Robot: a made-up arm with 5 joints.
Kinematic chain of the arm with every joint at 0, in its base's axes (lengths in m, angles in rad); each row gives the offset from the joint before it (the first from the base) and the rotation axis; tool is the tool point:
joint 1: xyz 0 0 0.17 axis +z
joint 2: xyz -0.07 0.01 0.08 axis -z
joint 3: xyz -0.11 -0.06 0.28 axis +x
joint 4: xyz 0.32 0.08 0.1 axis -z
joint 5: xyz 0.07 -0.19 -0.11 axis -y
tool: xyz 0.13 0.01 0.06
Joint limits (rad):
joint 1: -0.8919..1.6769
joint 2: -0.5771..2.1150
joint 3: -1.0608..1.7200
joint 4: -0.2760..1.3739
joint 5: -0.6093..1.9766
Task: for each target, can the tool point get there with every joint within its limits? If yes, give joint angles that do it. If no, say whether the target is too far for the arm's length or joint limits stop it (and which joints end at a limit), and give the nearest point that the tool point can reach.
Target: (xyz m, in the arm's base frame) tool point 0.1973 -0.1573 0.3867
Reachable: yes | joints -0.4625 -0.3722 1.5028 0.4538 0.4846
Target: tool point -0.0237 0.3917 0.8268
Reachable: no: joint limits stop it (at a limit: joint 2, joint 3) | nearest point -0.0184 0.3048 0.6822 | short by 0.169 m
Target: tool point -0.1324 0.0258 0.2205
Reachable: no: joint limits stop it (at a limit: joint 1, joint 5) | nearest point -0.1668 0.0133 0.3413 | short by 0.126 m
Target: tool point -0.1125 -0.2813 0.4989
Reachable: yes | joints -0.5465 0.3299 0.4022 0.8278 -0.0228
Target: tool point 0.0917 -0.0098 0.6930
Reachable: yes | joints 0.1454 -0.2363 -0.5732 0.6188 1.2710
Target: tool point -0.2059 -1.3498 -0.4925
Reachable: no: too far | nearest point -0.0690 -0.4521 0.4083 | short by 1.279 m
